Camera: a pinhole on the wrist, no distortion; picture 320 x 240 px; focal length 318.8 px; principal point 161.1 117.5 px. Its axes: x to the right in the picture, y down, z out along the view. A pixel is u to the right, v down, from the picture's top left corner.
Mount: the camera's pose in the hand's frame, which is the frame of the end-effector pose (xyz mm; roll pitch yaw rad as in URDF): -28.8 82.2 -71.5 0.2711 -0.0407 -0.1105
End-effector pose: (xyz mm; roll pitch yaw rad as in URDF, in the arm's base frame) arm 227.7 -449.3 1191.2 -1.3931 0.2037 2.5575
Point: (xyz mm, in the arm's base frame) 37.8 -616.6 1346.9
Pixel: 244 36
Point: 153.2 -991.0 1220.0
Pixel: 51 207
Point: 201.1 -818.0 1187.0
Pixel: 48 205
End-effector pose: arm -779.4 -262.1 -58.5 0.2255 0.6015 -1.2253
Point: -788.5 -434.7 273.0
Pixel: 160 155
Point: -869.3 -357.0 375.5
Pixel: 75 123
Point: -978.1 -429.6 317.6
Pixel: 123 50
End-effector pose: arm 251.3 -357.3 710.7 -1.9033 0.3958 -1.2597
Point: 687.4 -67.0 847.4
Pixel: 108 24
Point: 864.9 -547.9 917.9
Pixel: outside the picture
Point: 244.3 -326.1 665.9
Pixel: 241 101
